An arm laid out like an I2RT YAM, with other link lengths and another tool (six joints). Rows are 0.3 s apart.
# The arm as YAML. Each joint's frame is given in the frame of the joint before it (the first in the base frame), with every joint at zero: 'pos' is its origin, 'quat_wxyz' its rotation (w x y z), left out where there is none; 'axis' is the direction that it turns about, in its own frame. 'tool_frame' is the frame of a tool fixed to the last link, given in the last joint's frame.
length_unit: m
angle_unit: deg
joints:
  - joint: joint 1
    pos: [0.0, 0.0, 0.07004]
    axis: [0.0, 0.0, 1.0]
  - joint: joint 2
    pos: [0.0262, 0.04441, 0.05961]
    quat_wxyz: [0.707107, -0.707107, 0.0, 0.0]
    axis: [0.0, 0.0, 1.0]
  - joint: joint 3
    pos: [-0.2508, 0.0, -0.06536]
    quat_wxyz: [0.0, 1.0, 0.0, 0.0]
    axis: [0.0, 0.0, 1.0]
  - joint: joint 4
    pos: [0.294, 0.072, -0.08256]
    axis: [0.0, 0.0, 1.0]
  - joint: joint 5
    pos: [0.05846, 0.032, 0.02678]
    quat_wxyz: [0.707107, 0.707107, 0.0, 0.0]
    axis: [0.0, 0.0, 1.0]
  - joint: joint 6
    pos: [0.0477, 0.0, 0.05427]
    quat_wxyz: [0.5, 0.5, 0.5, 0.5]
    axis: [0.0, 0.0, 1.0]
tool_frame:
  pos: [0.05, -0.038, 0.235]
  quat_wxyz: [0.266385, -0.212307, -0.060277, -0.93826]
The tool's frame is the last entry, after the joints.
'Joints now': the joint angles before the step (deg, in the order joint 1, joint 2, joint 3, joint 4, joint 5, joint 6). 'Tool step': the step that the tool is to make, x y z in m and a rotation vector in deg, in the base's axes. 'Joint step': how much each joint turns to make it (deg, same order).
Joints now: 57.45, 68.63, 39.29, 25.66, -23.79, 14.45
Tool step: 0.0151, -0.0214, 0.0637, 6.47, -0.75, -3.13
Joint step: -1.61, -5.43, 1.27, 0.37, 1.51, 3.19
